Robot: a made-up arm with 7 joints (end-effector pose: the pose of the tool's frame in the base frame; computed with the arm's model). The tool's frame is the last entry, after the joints.
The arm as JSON. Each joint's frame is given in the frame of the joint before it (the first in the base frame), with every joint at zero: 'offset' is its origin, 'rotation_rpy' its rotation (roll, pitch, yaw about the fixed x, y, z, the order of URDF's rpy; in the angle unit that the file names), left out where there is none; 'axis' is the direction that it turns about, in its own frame. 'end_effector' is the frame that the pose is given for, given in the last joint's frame.
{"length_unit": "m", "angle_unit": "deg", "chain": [
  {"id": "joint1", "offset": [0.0, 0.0, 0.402], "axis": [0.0, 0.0, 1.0]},
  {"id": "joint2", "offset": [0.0, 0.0, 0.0], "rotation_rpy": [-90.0, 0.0, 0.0], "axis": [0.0, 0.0, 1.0]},
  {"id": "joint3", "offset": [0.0, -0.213, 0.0], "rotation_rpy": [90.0, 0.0, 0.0], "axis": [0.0, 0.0, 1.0]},
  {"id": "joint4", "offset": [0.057, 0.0, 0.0], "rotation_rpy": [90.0, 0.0, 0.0], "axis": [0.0, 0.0, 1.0]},
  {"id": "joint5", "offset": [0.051, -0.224, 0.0], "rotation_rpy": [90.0, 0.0, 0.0], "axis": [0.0, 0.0, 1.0]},
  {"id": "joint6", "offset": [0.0, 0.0, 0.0], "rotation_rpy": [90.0, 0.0, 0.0], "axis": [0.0, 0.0, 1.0]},
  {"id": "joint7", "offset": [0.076, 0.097, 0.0], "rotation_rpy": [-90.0, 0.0, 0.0], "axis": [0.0, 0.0, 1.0]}
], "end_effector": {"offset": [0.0, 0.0, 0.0]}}
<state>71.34 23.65 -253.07 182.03 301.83 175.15 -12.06</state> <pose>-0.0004 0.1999 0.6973 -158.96 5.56 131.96</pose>
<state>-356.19 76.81 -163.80 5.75 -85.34 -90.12 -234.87</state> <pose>0.0560 -0.1256 0.5141 -106.10 -45.89 -161.23</pose>
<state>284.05 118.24 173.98 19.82 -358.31 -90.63 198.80</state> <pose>0.0823 -0.2114 0.5576 -11.73 -48.20 129.31</pose>
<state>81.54 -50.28 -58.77 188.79 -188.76 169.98 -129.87</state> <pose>-0.1371 -0.2646 0.5812 -132.76 22.11 -25.42</pose>
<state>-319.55 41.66 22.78 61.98 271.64 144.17 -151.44</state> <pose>0.2481 0.1938 0.3441 -49.93 -28.38 -167.32</pose>
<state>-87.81 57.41 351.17 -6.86 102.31 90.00 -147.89</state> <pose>0.0786 0.0247 0.2626 -108.50 4.55 -99.77</pose>
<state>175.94 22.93 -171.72 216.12 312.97 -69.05 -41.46</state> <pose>-0.2638 0.0812 0.6001 -113.67 8.05 43.88</pose>
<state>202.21 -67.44 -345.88 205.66 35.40 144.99 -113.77</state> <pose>0.3707 0.0755 0.5554 22.71 63.28 -98.47</pose>
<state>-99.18 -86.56 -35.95 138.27 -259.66 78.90 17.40</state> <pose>0.0126 0.4832 0.6553 39.99 -40.95 134.95</pose>
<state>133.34 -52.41 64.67 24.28 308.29 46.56 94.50</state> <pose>-0.2446 -0.0419 0.4396 108.92 -66.33 -175.32</pose>
